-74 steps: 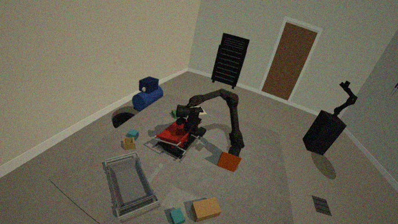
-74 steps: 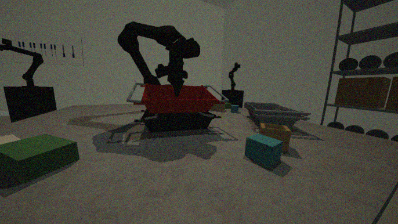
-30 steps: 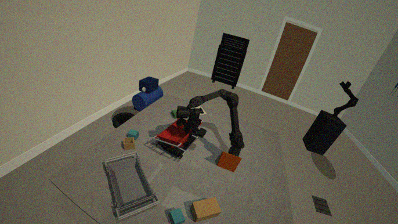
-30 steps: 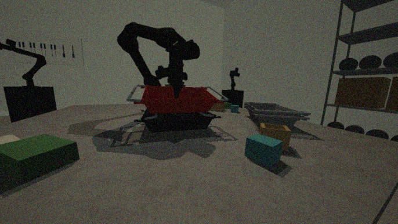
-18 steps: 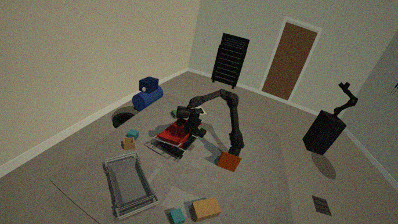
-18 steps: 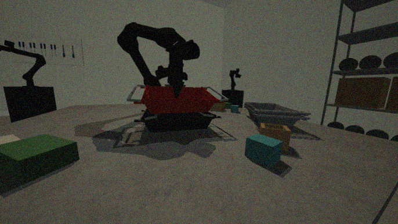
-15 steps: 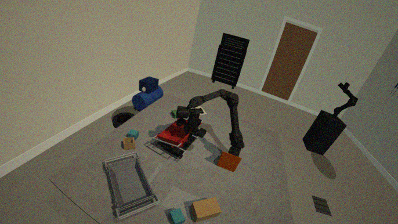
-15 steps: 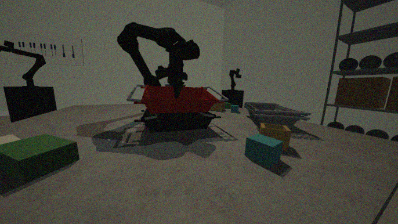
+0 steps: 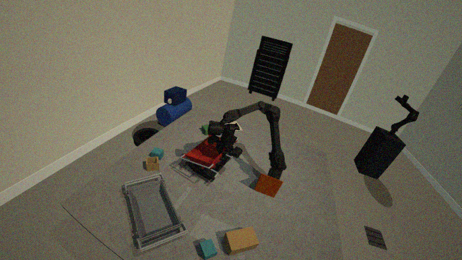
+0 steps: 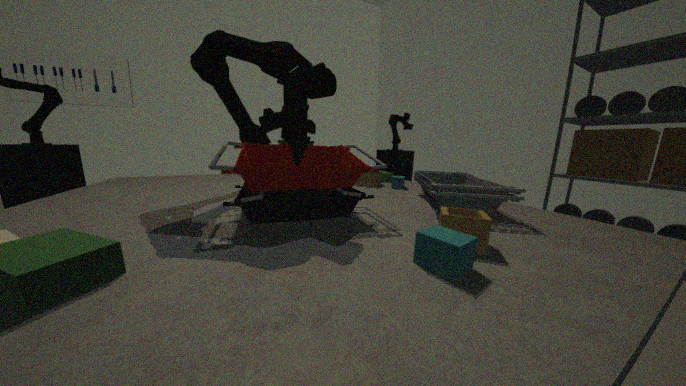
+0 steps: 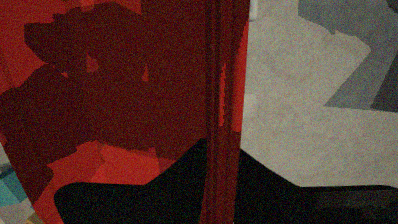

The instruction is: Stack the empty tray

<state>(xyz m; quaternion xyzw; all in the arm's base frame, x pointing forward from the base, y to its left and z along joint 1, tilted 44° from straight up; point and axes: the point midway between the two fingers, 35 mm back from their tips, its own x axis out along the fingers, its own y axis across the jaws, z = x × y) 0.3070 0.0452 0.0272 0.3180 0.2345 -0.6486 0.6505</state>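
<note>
My gripper tip is 7 cm short of the red tray, 1 cm to the left of it and 2 cm below it. From my gripper tip the other things lie so: pale flat card: 10 cm ahead, 54 cm to the right, 10 cm below.
</note>
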